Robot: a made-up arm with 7 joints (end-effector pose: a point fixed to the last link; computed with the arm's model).
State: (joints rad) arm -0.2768 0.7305 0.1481 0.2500 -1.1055 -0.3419 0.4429
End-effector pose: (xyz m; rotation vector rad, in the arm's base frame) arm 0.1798 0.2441 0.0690 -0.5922 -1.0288 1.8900
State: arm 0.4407 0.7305 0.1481 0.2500 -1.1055 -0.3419 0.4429
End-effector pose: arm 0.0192 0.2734 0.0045 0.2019 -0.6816 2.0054
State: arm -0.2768 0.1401 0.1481 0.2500 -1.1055 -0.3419 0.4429
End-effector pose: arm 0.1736 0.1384 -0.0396 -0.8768 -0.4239 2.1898
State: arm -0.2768 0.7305 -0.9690 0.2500 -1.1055 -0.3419 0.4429
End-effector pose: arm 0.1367 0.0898 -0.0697 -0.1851 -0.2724 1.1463
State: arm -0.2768 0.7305 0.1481 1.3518 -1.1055 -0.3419 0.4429
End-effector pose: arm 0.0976 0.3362 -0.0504 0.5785 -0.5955 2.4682
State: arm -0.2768 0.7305 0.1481 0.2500 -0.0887 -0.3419 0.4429
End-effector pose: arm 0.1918 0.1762 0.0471 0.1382 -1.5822 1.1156
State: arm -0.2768 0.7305 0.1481 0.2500 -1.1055 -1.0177 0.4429
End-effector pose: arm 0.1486 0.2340 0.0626 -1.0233 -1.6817 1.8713
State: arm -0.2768 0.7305 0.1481 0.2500 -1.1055 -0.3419 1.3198
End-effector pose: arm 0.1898 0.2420 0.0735 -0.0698 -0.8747 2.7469
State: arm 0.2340 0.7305 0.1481 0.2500 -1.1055 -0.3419 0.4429
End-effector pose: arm 0.0701 0.2679 0.0112 -0.0253 -0.7890 1.9932
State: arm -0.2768 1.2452 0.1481 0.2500 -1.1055 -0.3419 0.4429
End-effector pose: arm 0.1799 0.2731 0.1985 -0.3226 -1.4748 1.5357
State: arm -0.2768 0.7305 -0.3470 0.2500 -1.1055 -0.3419 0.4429
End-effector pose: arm 0.1901 0.1704 0.0053 -0.4065 -0.6817 1.5735
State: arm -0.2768 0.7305 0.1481 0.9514 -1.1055 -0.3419 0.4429
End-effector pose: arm 0.1465 0.3119 -0.0146 0.1301 -0.7857 2.3119
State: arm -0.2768 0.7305 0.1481 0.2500 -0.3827 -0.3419 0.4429
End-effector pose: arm 0.1895 0.1931 0.0606 -0.0690 -1.4560 1.3615
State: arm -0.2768 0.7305 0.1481 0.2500 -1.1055 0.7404 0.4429
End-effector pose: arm 0.2223 0.2414 0.0392 0.0414 -0.0482 1.6103
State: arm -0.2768 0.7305 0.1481 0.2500 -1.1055 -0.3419 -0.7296
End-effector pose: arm 0.1766 0.2571 0.0634 -0.9927 -0.9772 0.6644
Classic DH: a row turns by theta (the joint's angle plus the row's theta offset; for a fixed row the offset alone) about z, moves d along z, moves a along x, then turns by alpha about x. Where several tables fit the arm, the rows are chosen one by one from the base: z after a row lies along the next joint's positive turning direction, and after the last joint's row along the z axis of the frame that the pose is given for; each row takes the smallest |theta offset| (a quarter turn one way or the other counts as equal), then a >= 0, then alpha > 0; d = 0 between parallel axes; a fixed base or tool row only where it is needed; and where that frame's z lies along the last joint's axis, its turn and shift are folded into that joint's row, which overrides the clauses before.
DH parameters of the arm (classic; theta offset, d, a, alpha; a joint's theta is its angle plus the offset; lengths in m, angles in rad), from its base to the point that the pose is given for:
base (fixed): -0.071 0.1878 -0.0083 -1.3004
joint 1: -1.3111 0.024 -0.0085 -1.5708
joint 2: 1.2915 -0.017 -0.017 1.5708
joint 3: 1.5708 -0.2407 0.0296 -1.5708
joint 4: 1.5708 -0.009 0.0071 1.5708
joint 5: 0 0.1571 -0.0225 -1.5708
joint 6: -1.5708 -0.007 0.03 1.5708
joint 7: -1.441 0.0368 0.0003 0.9252
tool (fixed): 2.5734 0.0164 0 0

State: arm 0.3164 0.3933 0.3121 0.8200 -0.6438 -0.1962 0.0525
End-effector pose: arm -0.0391 0.2489 -0.1054 0.4508 -0.1656 1.8769
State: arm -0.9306 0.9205 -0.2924 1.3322 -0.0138 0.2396 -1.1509
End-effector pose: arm 0.3139 0.2775 0.0509 0.1899 0.1603 0.5741
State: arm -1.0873 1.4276 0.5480 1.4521 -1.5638 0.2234 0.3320
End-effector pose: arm 0.0972 0.4439 0.2476 -1.3989 -0.6606 2.5672
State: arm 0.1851 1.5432 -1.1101 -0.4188 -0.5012 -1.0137 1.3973
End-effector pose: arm -0.0137 0.1513 0.0842 -0.0692 -0.8171 1.3193
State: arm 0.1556 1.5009 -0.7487 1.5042 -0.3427 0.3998 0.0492
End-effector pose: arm -0.0078 0.4513 0.1026 2.3485 0.3421 0.6192
